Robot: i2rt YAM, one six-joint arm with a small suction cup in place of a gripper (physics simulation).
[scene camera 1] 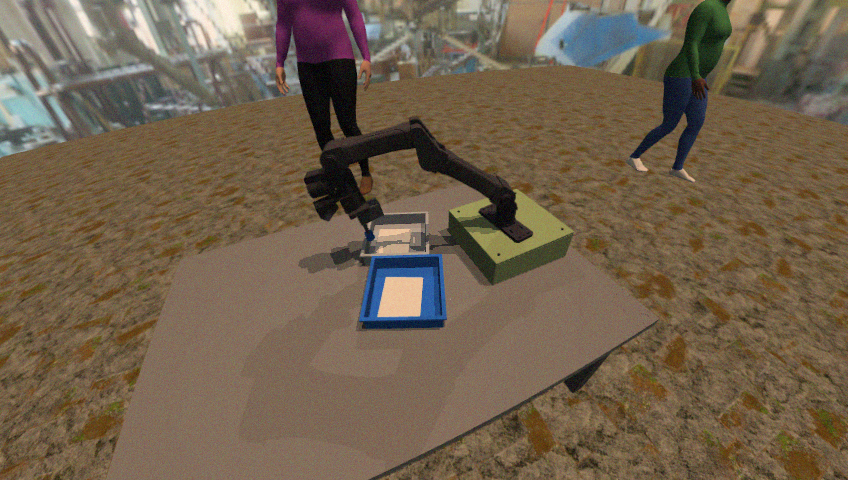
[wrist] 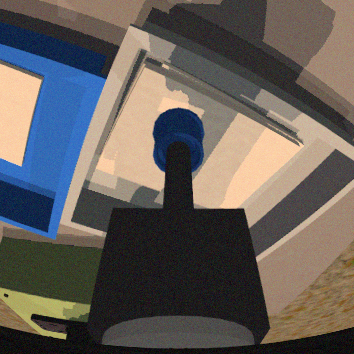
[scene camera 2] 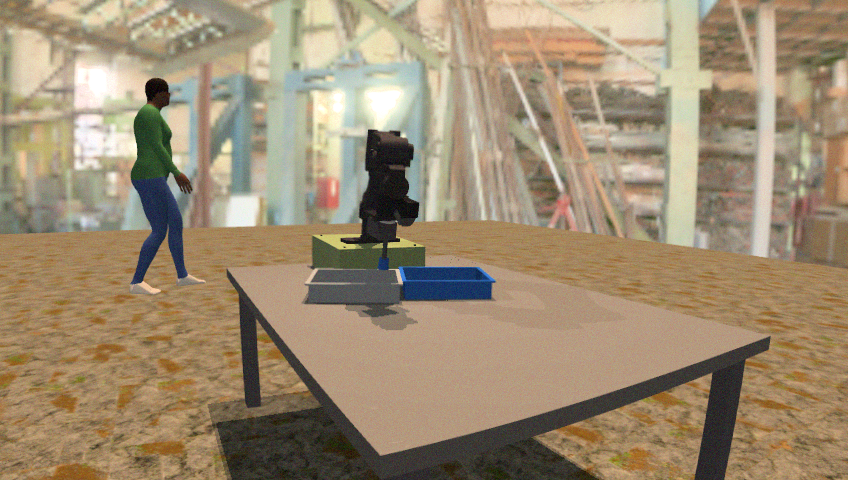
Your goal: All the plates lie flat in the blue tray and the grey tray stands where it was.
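Where they show: hand at its tool point: [scene camera 1: 370,238] [wrist: 177,130] [scene camera 2: 383,268]; arm's base at its link origin: [scene camera 1: 504,222] [wrist: 84,327] [scene camera 2: 370,241].
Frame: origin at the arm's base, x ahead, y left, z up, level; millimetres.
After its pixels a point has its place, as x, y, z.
A grey tray [scene camera 1: 423,237] {214, -181, -98} [scene camera 2: 354,288] {398, -255, -64} [wrist: 116,81] {425, -139, -51} stands on the table, touching the far end of a blue tray [scene camera 1: 366,292] {495, 3, -52} [scene camera 2: 446,286] {476, -26, -67} [wrist: 70,116] {369, -77, -98}. A cream plate [scene camera 1: 400,296] {406, 33, -92} [wrist: 14,116] {379, -20, -92} lies flat in the blue tray. Another cream plate [scene camera 1: 394,232] {303, -244, -80} [wrist: 260,165] {318, -255, -80} lies in the grey tray. My gripper [scene camera 1: 369,236] [scene camera 2: 383,262] [wrist: 178,137], a dark blue suction cup, hangs a little above the grey tray's inside, near its left side. It carries nothing. In scene camera 2 the tray walls hide both plates.
The arm stands on a green base block [scene camera 1: 510,245] {57, 95, -4} [scene camera 2: 337,253] {98, -167, -19} [wrist: 46,260] {133, 33, -68} right of the trays. The grey table [scene camera 1: 265,358] {799, 39, -101} [scene camera 2: 474,370] {925, -296, -101} reaches far toward the front. A person in purple [scene camera 1: 322,65] stands behind the table; a person in green [scene camera 1: 683,90] [scene camera 2: 154,185] walks farther off.
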